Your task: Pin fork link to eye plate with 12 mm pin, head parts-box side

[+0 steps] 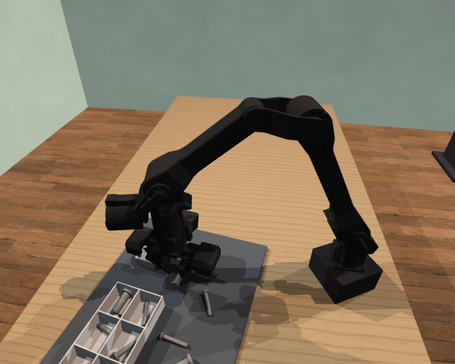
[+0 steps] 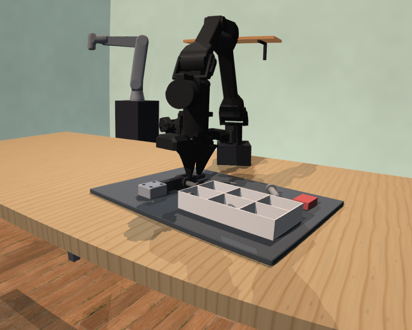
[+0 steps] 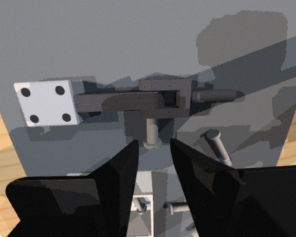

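The thick pin is 6 cm below my hand and 1 cm to the right of it. Round my hand: grey mounting block: 9 cm ahead, 5 cm to the right, 5 cm below; then dark bar: 6 cm below, 4 cm to the right, 1 cm ahead; then dark mat: 7 cm below, 6 cm to the left, 1 cm ahead.
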